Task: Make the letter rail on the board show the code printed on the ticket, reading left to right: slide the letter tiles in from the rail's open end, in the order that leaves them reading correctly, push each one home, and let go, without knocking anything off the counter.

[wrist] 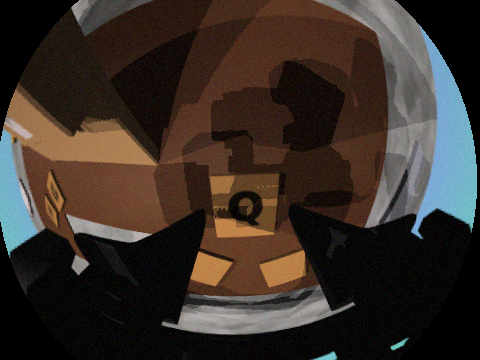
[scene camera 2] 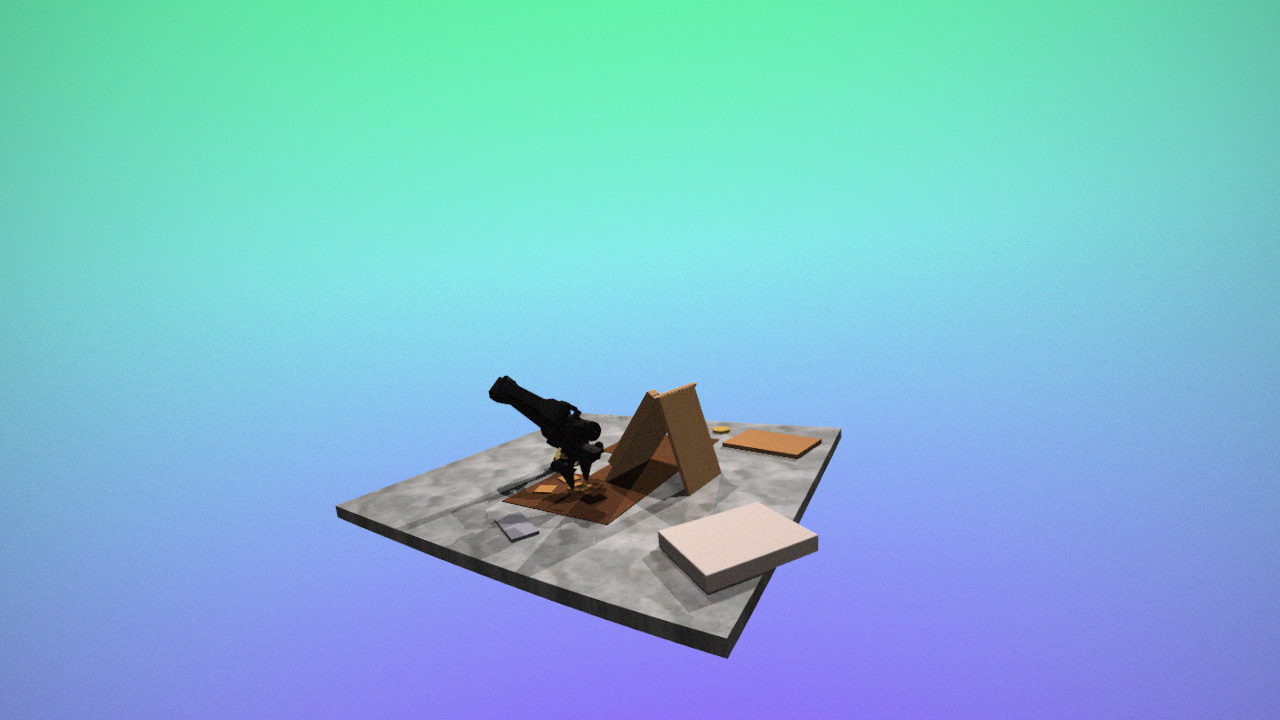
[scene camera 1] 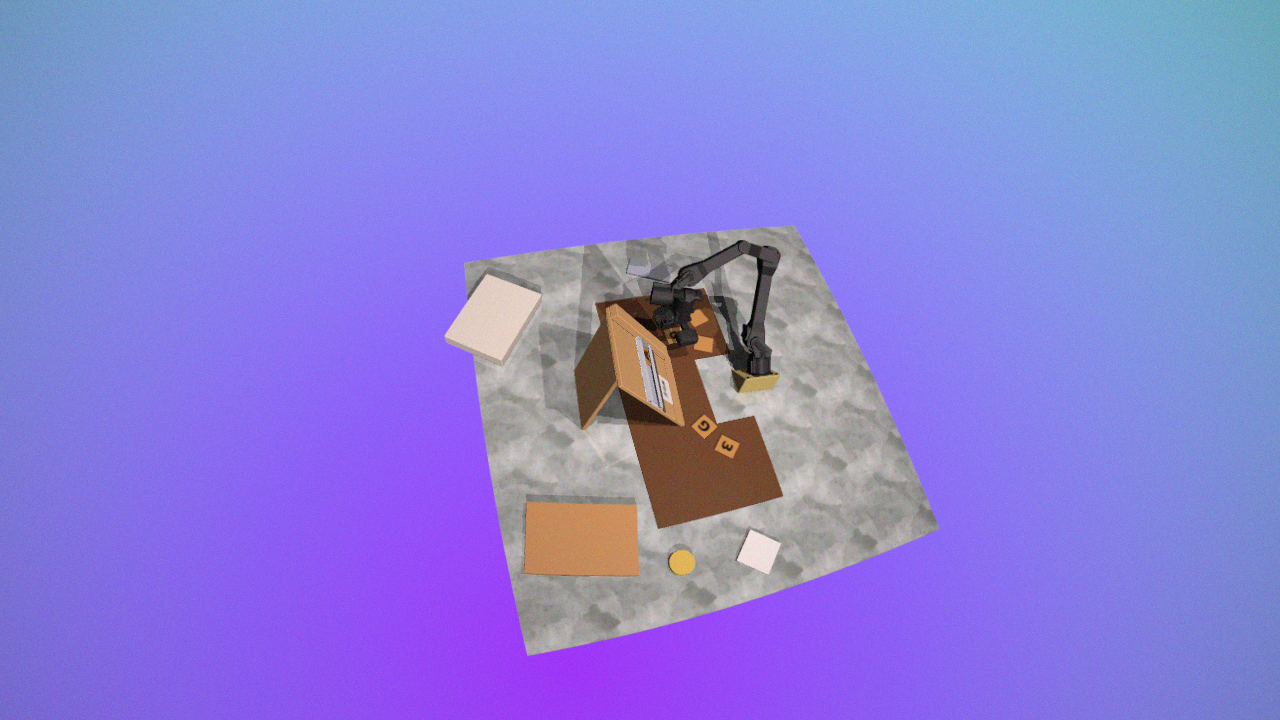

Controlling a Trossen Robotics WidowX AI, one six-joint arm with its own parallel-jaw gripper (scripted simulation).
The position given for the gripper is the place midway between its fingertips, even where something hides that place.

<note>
The gripper (scene camera 2: 579,484) is open, holding nothing. Further things: a white square (scene camera 1: 758,551), a pale box (scene camera 2: 719,550), an orange panel (scene camera 1: 561,539), a grey card (scene camera 2: 516,527), a tan tent-shaped board (scene camera 1: 615,356) and a brown mat (scene camera 1: 687,479).
The pale box is seen too in scene camera 1 (scene camera 1: 491,322). The orange panel is seen too in scene camera 2 (scene camera 2: 770,443). The gripper shows as well in the wrist view (wrist: 247,212) and in scene camera 1 (scene camera 1: 674,333). Scene camera 2 does not show the white square, which is hidden by the tan tent-shaped board. The wrist view does not show the pale box: it is out of frame.
</note>
